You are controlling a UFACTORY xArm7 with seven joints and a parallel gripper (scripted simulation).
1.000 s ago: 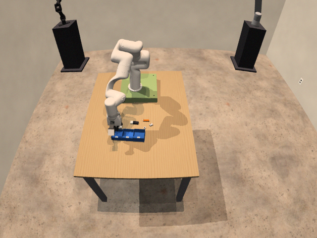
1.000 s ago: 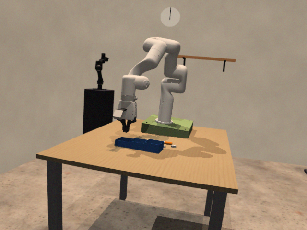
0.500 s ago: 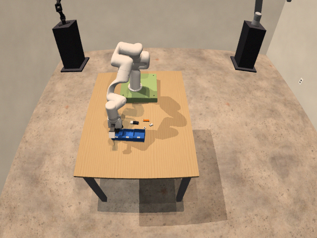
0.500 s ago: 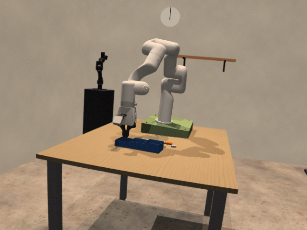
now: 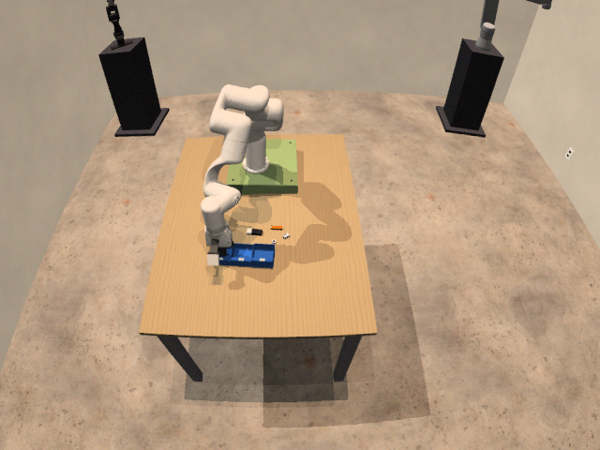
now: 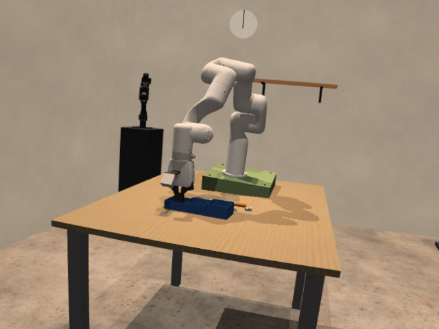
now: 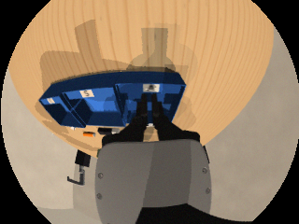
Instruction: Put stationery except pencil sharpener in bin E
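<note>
The blue bin tray lies 8 cm to the left of my hand and 1 cm below it. Also, from my hand: black item: 13 cm behind, 11 cm to the left, 3 cm below; orange stick: 16 cm behind, 20 cm to the left, 3 cm below; white flat piece: 8 cm behind, 1 cm to the right, 3 cm below.
</note>
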